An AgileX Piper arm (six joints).
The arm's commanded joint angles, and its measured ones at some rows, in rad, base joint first. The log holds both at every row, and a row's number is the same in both.
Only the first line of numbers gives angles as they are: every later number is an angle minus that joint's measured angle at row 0.
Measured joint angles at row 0:
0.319, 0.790, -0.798, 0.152, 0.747, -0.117
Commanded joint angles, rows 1 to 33:
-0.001, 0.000, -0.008, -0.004, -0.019, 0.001
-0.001, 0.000, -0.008, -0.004, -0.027, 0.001
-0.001, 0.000, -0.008, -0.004, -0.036, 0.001
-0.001, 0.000, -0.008, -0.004, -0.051, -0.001
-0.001, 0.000, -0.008, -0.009, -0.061, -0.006
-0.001, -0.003, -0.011, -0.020, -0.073, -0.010
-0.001, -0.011, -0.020, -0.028, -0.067, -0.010
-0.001, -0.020, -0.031, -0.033, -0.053, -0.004
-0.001, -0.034, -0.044, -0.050, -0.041, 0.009
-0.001, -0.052, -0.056, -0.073, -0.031, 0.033
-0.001, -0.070, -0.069, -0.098, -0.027, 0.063
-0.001, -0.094, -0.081, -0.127, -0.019, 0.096
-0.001, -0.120, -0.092, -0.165, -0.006, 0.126
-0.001, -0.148, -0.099, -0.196, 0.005, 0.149
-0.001, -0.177, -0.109, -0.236, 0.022, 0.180
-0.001, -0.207, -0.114, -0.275, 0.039, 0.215
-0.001, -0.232, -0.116, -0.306, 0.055, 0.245
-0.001, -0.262, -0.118, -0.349, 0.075, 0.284
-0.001, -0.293, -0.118, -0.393, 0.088, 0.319
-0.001, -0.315, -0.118, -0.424, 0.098, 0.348
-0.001, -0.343, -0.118, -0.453, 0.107, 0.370
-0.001, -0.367, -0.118, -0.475, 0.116, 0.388
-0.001, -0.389, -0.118, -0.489, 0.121, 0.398
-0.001, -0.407, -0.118, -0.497, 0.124, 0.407
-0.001, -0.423, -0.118, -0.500, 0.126, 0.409
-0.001, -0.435, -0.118, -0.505, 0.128, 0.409
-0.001, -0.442, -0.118, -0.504, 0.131, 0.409
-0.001, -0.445, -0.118, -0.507, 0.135, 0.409
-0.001, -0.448, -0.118, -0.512, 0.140, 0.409
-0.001, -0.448, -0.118, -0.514, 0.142, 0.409
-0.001, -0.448, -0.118, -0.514, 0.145, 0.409
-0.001, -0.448, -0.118, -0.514, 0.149, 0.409
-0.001, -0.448, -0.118, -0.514, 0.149, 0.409
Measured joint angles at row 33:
0.000, -0.443, -0.113, -0.499, 0.137, 0.402
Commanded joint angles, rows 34 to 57:
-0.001, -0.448, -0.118, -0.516, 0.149, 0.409
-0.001, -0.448, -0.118, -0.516, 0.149, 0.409
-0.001, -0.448, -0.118, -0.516, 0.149, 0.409
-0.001, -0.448, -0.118, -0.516, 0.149, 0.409
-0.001, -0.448, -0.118, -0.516, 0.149, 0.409
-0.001, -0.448, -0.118, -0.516, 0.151, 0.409
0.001, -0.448, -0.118, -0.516, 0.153, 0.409
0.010, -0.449, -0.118, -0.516, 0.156, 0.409
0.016, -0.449, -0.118, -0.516, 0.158, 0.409
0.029, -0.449, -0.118, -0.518, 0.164, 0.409
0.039, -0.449, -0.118, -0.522, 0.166, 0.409
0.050, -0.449, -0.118, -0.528, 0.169, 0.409
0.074, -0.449, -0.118, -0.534, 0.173, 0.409
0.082, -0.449, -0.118, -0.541, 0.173, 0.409
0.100, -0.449, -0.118, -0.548, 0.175, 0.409
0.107, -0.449, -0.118, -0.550, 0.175, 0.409
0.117, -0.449, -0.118, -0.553, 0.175, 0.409
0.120, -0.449, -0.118, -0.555, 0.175, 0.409
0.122, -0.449, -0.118, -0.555, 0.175, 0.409
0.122, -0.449, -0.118, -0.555, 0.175, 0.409
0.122, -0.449, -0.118, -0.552, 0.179, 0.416
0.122, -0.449, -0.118, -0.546, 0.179, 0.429
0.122, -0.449, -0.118, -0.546, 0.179, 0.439
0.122, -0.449, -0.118, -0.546, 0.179, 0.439
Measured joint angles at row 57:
0.120, -0.443, -0.113, -0.545, 0.171, 0.417
